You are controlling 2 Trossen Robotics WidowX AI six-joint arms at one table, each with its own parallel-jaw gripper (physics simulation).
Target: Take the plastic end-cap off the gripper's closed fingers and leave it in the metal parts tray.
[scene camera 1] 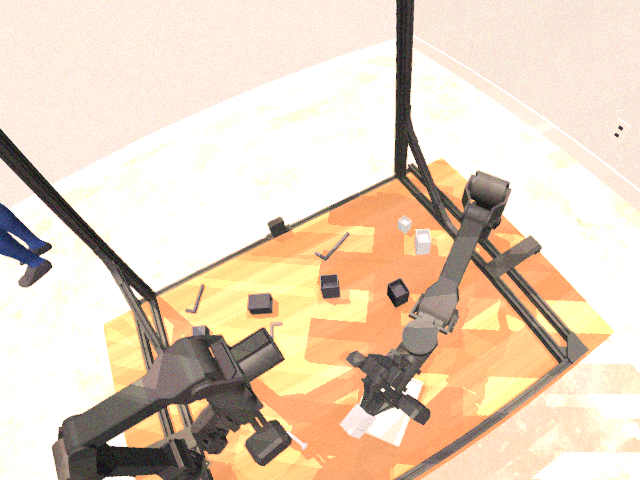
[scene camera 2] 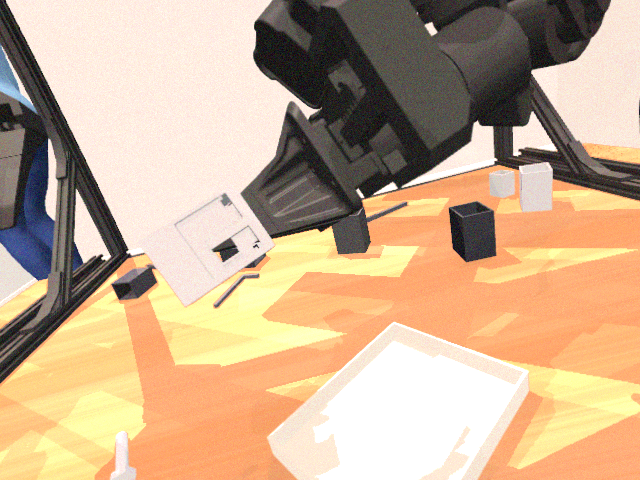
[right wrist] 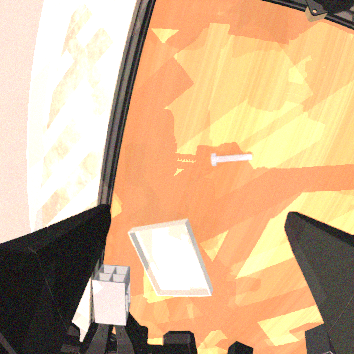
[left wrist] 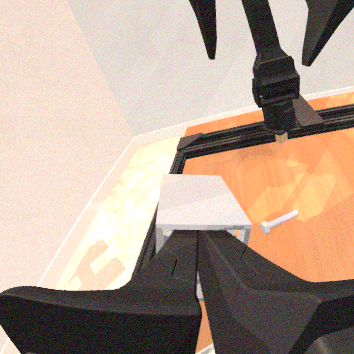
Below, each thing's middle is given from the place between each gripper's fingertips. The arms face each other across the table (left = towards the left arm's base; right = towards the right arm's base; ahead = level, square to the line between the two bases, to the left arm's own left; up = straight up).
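White parts tray (scene camera 2: 408,398): 90 mm to the left of my left hand and 170 mm below it. The plastic end-cap (scene camera 2: 180,250) has my left hand right at it; going by their middles, it is the nearest to that hand of the things named here.
The white parts tray is 220 mm to the left of my right hand, 80 mm ahead of it and 200 mm below it. Plastic end-cap, from my right hand: 80 mm ahead, 140 mm to the left, 30 mm below.
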